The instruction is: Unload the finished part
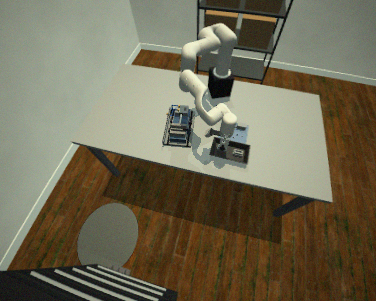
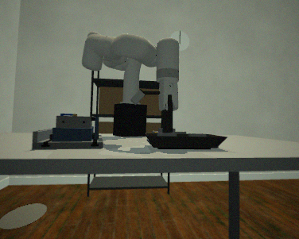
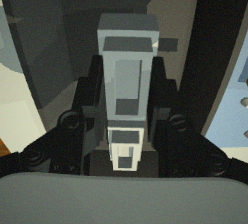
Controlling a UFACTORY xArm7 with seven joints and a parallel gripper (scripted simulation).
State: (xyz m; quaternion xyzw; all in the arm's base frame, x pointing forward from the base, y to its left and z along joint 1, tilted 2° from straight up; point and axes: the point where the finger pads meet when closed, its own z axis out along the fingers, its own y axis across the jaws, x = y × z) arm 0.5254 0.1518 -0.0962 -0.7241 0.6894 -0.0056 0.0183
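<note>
Now: the yellow block 120 mm behind my hand and 40 mm below it. The rest, counted from my hand: vise: 90 mm behind, 320 mm to the right, 30 mm below; then blue plate: 170 mm behind, 40 mm to the left, 70 mm below.
</note>
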